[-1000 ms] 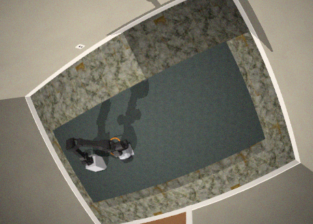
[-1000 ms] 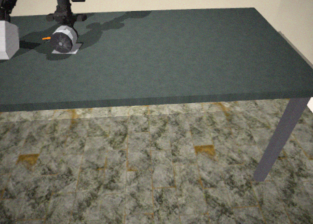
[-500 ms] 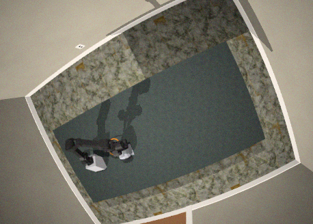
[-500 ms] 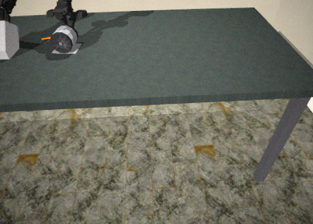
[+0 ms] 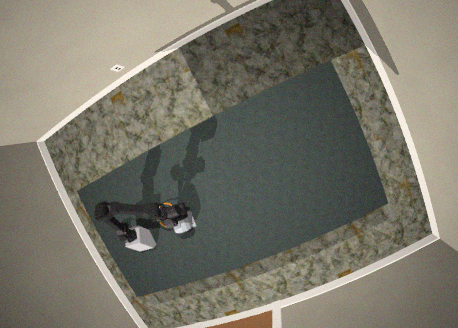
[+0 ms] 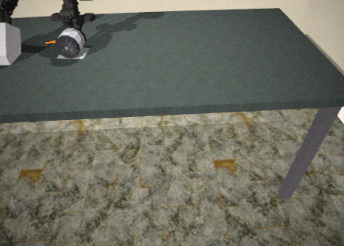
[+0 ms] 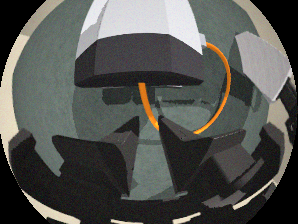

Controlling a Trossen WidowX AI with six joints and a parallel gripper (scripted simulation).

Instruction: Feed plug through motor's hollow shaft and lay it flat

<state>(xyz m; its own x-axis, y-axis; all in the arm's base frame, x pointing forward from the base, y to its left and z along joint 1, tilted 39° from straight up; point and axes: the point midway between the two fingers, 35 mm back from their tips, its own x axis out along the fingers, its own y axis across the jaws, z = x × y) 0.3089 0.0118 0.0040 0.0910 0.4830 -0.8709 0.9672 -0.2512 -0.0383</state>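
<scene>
Right now the grey plug is 13 cm to the right of my hand, 2 cm below it and 2 cm behind it.
</scene>
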